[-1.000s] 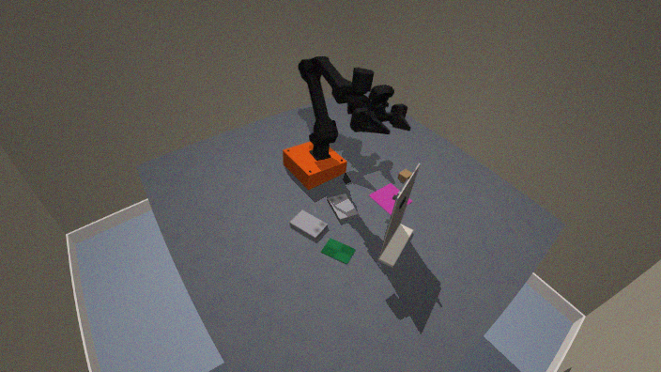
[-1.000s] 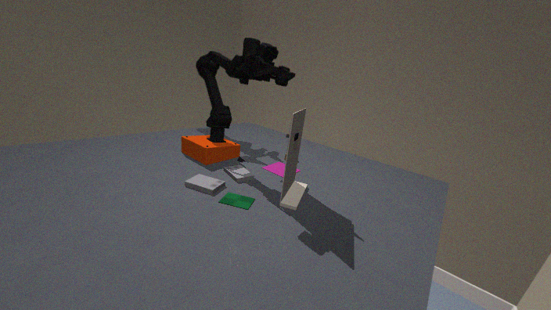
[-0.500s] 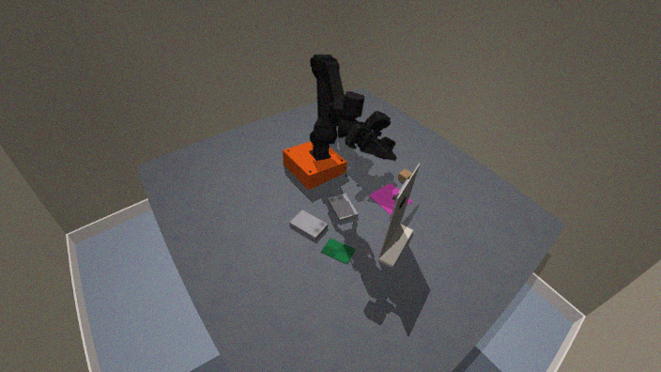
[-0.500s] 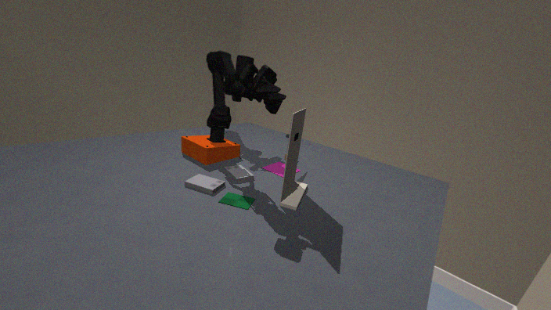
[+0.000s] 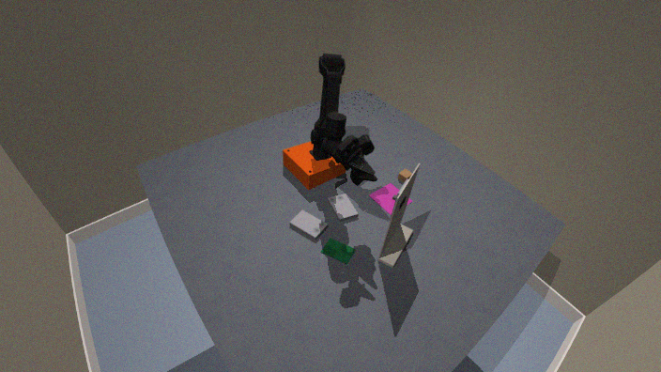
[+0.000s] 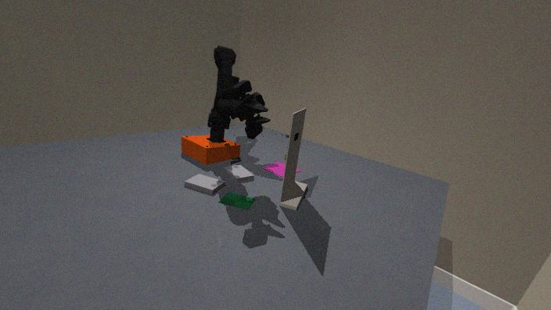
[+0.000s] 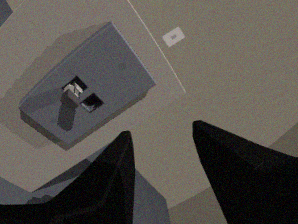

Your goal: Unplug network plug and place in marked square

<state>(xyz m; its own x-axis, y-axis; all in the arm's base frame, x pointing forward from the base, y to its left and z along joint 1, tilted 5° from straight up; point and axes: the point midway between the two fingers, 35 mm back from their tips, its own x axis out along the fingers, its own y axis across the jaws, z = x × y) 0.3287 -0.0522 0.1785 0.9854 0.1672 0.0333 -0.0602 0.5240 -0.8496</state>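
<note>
Right now the pale plug is 6 cm ahead of my gripper tip, 5 cm to the left of it and 5 cm below it. From my gripper tip the other things lie so: pale upright panel: 12 cm below, 8 cm ahead, 6 cm to the left; green plate: 25 cm below, 11 cm to the right, 2 cm ahead; magenta square: 25 cm below, 19 cm to the left, 9 cm behind.
</note>
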